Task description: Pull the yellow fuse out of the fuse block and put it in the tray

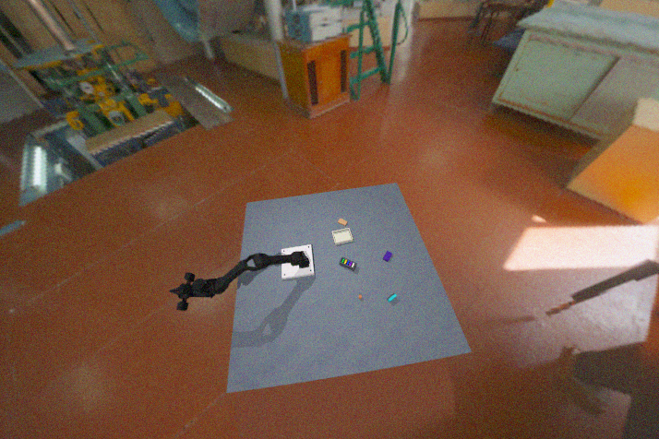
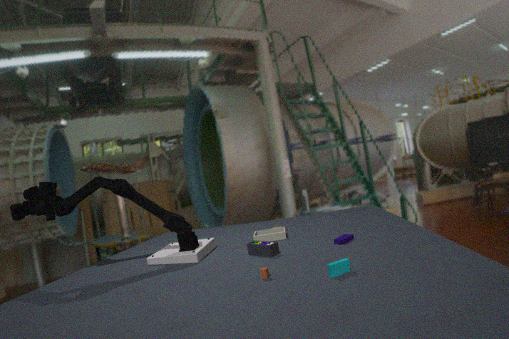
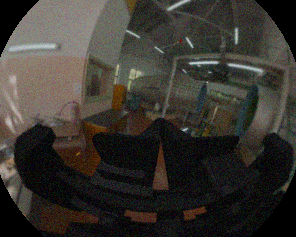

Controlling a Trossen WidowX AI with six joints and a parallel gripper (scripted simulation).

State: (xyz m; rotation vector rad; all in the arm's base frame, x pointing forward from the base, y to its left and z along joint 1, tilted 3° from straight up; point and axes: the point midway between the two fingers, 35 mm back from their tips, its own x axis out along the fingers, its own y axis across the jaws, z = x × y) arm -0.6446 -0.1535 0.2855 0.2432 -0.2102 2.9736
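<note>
The yellow fuse is 96 cm ahead of my gripper tip, 12 cm to the left of it and 27 cm below it. The rest, counted from my gripper tip: blue fuse (98 cm ahead, 10 cm to the left, 27 cm below); then cream tray (98 cm ahead, 33 cm to the left, 29 cm below); then green fuse (95 cm ahead, 13 cm to the left, 27 cm below).
</note>
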